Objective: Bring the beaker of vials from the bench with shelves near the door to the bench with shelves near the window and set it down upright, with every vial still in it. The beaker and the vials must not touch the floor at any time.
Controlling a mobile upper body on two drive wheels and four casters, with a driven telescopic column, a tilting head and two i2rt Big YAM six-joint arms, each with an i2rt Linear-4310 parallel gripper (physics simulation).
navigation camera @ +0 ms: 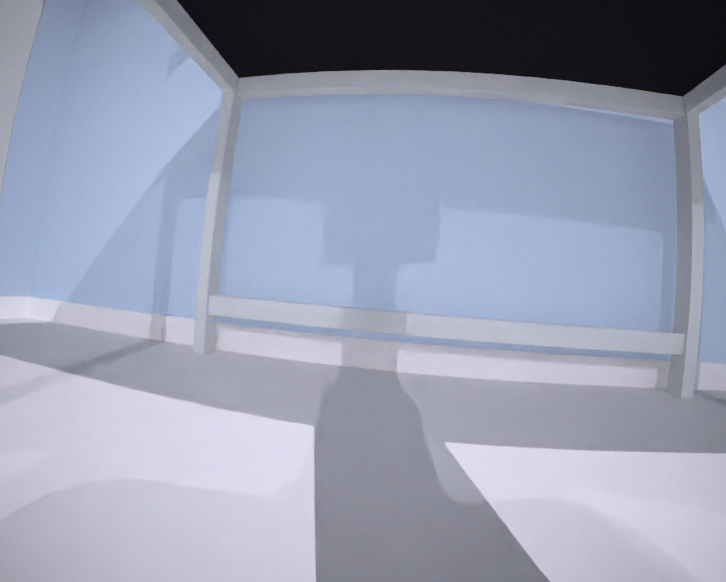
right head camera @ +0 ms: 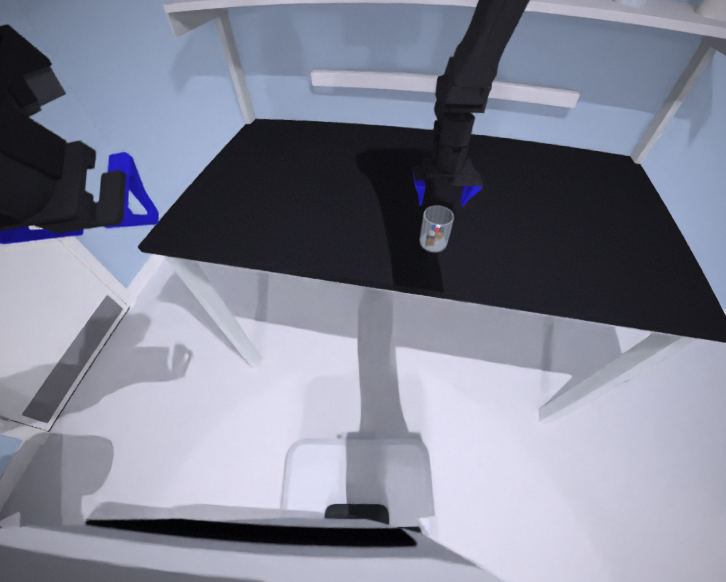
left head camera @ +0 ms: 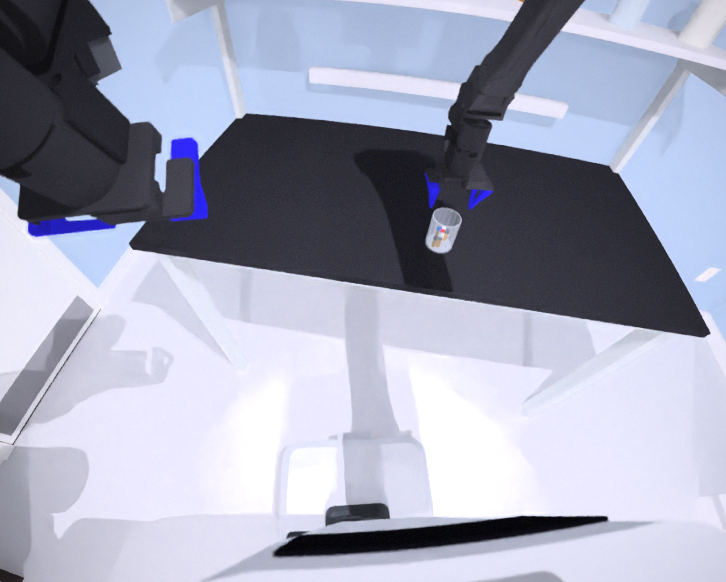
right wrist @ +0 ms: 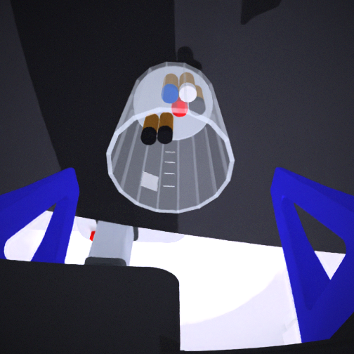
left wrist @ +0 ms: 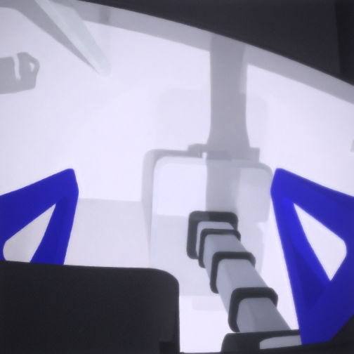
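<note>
The clear beaker [left head camera: 443, 230] [right head camera: 436, 228] [right wrist: 200, 165] stands upright on the black bench top [left head camera: 272, 200] [right head camera: 272, 200] [right wrist: 280, 100], right of the middle in both head views. Several vials [left head camera: 441, 235] [right head camera: 434, 235] [right wrist: 165, 127] with black, blue, white, red and grey caps are inside it. My right gripper [left head camera: 452, 206] [right head camera: 442, 204] [right wrist: 174, 178] is open and empty, near the beaker; in the right wrist view the beaker's rim lies ahead, between the fingers' lines. My left gripper [left head camera: 118, 223] [right head camera: 78, 231] [left wrist: 174, 179] is open and empty, off the bench's left end. Which bench this is, I cannot tell.
A white shelf [left head camera: 654, 41] [right head camera: 363, 3] runs above the bench, with a pale cylinder [left head camera: 706, 24] on it. A white bar [left head camera: 375, 81] [right head camera: 375, 80] is on the wall behind. The bench has pale legs [left head camera: 199, 315] [right head camera: 218, 315] and a low rail [navigation camera: 448, 327].
</note>
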